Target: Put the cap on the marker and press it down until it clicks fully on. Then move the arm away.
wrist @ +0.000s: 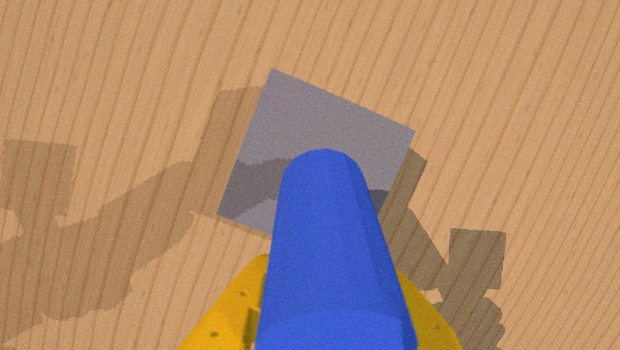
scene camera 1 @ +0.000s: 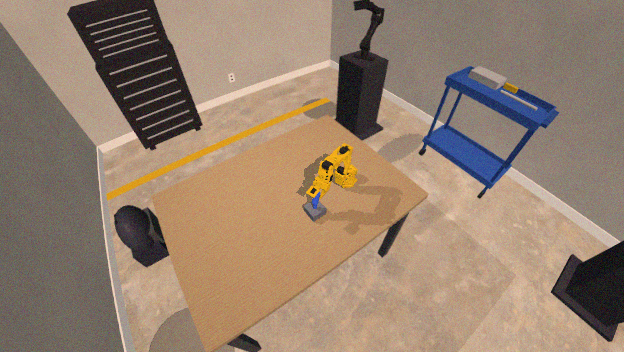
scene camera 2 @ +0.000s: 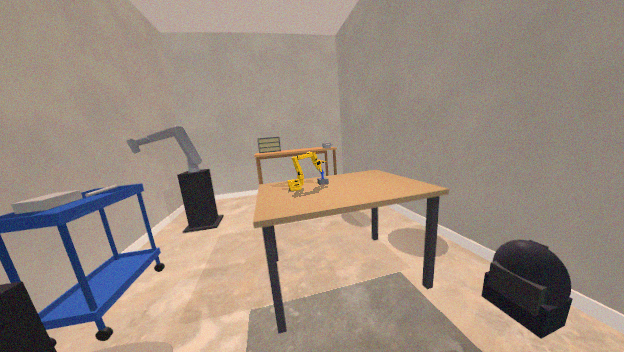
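Where they show: hand, tool point: (wrist: 275, 272) (scene camera 1: 319, 197) (scene camera 2: 319, 171); arm's base, link origin: (scene camera 1: 342, 181) (scene camera 2: 297, 188).
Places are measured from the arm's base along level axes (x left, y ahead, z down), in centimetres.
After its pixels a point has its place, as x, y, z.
The blue cap (wrist: 325, 225) @(6.8, 22.4, -11.8) points down over the grey block (scene camera 1: 313, 213) @(8.8, 24.9, -3.9) (scene camera 2: 323, 181) @(2.7, 21.7, -2.2) (wrist: 330, 120) @(6.8, 24.9, -3.9) on the table. My yellow gripper (scene camera 1: 313, 192) @(7.2, 20.3, -10.4) (scene camera 2: 322, 168) @(7.2, 20.3, -10.4) (wrist: 332, 285) @(7.2, 20.3, -10.4) is shut on the cap, with one jaw on each side of it in the wrist view. The marker does not show in the wrist view; the cap hides the place above the block where its far end lies. In both scene views a short upright blue column stands between my jaws and the block. Cap and marker cannot be told apart there, and how far the cap is down is too small to tell.
The wooden table (scene camera 1: 240, 250) @(3.7, 59.9, 0.0) (scene camera 2: 390, 187) @(-31.4, 59.7, 0.0) bears my arm's base (scene camera 1: 345, 177) @(3.6, 2.1, -8.3) (scene camera 2: 295, 185) @(1.3, -1.4, -2.3), close to the block. A blue cart (scene camera 1: 492, 102) (scene camera 2: 107, 200), a black pedestal (scene camera 1: 361, 95) (scene camera 2: 198, 200) with another arm, and a dark rounded object (scene camera 1: 135, 227) (scene camera 2: 532, 280) stand off the table.
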